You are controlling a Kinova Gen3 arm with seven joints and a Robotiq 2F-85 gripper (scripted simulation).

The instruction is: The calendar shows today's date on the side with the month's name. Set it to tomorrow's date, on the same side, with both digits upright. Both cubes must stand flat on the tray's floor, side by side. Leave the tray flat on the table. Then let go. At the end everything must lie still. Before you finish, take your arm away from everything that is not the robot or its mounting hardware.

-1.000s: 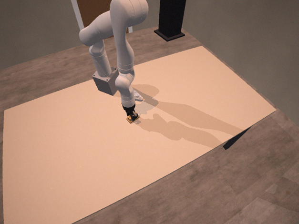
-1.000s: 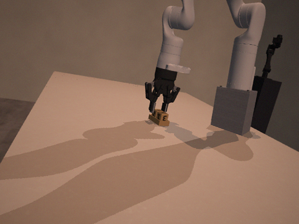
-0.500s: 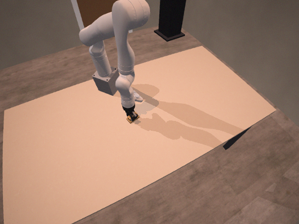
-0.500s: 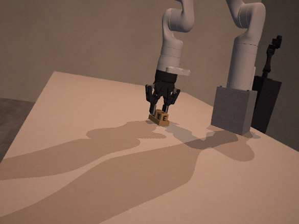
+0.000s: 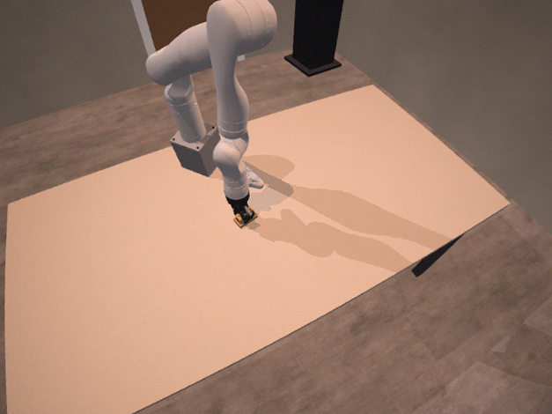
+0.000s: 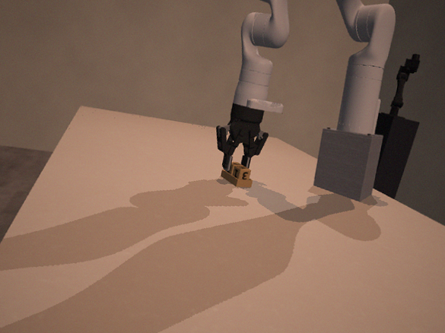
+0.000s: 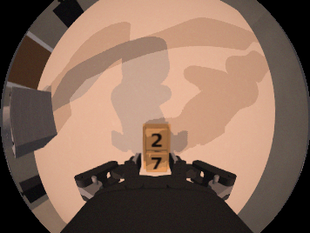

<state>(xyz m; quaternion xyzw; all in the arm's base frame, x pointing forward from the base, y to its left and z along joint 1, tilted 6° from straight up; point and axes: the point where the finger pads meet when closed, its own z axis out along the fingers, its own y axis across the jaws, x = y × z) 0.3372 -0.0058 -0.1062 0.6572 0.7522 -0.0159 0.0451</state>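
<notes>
Right now the wooden tray is 2 cm to the left of my hand and 3 cm below it.
</notes>
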